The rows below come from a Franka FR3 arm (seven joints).
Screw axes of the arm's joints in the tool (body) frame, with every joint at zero. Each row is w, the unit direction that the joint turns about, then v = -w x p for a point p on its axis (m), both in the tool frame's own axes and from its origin. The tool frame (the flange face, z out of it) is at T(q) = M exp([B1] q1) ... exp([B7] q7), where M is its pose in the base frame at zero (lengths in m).
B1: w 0 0 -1 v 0.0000 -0.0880 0.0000
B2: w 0 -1 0 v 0.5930 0.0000 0.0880
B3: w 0 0 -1 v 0.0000 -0.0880 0.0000
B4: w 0 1 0 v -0.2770 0.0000 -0.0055
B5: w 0 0 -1 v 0.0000 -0.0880 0.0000
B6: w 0 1 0 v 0.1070 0.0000 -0.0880
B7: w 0 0 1 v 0.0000 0.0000 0.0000
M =
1 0 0 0.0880
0 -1 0 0.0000
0 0 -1 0.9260
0 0 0 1
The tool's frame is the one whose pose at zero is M.
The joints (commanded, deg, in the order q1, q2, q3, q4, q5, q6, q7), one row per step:
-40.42, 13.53, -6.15, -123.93, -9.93, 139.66, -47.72
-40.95, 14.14, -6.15, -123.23, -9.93, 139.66, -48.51
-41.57, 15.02, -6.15, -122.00, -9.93, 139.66, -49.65
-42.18, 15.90, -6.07, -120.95, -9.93, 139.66, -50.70
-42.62, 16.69, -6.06, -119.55, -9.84, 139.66, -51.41
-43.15, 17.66, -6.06, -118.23, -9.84, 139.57, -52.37
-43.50, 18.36, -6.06, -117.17, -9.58, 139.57, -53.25
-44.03, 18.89, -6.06, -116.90, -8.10, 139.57, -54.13
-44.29, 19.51, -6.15, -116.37, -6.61, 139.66, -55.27
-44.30, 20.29, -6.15, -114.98, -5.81, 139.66, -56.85
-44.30, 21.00, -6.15, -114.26, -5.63, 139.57, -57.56
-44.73, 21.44, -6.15, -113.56, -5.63, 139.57, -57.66
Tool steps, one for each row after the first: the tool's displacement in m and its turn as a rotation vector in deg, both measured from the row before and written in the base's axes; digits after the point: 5 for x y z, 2 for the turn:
-0.00132, -0.00615, -0.00097, -0.06, 0.08, 0.27
-0.00010, -0.00878, 0.00014, -0.25, -0.02, 0.54
-0.00031, -0.00743, -0.00125, -0.10, 0.08, 0.53
0.00177, -0.00821, 0.00218, -0.42, -0.30, 0.25
0.00031, -0.00837, -0.00043, -0.21, 0.05, 0.45
0.00090, -0.00630, 0.00054, -0.16, -0.19, 0.37
-0.00347, -0.00437, -0.00355, 0.85, -0.48, -0.71
-0.00100, -0.00422, -0.00242, 0.63, -0.61, -0.25
0.00469, -0.00524, 0.00203, -0.12, -0.58, 1.04
0.00216, -0.00238, -0.00237, 0.11, 0.10, 0.59
-0.00123, -0.00550, 0.00049, -0.23, -0.12, -0.30

